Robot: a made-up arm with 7 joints. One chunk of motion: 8 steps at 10 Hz.
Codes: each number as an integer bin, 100 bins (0 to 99) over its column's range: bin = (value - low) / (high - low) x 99, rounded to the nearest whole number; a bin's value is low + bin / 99 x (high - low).
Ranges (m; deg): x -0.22..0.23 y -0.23..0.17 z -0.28..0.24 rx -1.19..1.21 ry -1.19..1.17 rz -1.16..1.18
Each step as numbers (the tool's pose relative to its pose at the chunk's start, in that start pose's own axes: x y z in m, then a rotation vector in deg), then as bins.
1 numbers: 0.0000 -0.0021 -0.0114 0.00 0.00 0.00
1 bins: 48 56 51 49 50 49
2 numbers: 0.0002 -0.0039 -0.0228 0.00 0.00 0.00
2 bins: 48 56 49 49 50 49
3 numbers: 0.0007 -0.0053 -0.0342 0.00 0.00 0.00
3 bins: 49 56 47 49 50 49
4 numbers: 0.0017 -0.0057 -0.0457 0.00 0.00 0.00
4 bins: 49 56 45 49 50 49
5 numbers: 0.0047 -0.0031 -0.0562 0.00 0.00 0.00
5 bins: 49 56 43 49 50 49
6 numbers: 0.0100 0.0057 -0.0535 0.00 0.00 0.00
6 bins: 51 58 43 49 50 49
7 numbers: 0.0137 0.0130 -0.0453 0.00 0.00 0.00
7 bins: 51 60 45 49 50 49
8 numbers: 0.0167 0.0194 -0.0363 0.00 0.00 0.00
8 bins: 52 62 46 49 50 49
